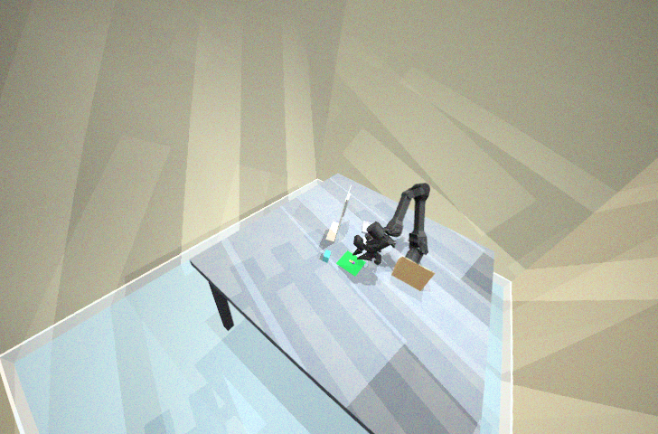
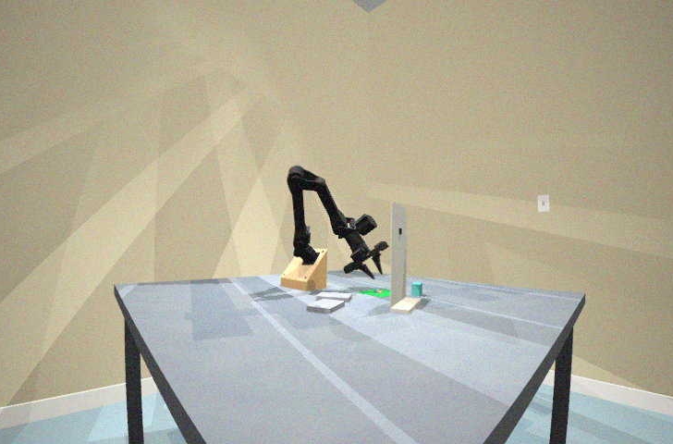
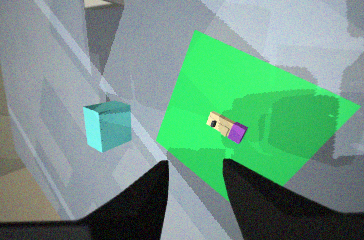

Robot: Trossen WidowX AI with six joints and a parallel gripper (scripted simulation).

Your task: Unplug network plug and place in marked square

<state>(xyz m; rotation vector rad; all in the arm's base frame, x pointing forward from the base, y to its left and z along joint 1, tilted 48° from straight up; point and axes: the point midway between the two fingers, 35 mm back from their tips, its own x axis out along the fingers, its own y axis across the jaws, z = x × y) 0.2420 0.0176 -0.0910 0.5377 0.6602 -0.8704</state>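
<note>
The purple plug is 50 mm below my gripper tip, 10 mm to the right of it and 10 mm ahead of it. From my gripper tip the other things lie so: grey upright panel: 170 mm ahead, 160 mm to the right, 80 mm above; then green marked square: 60 mm below, 10 mm ahead.
</note>
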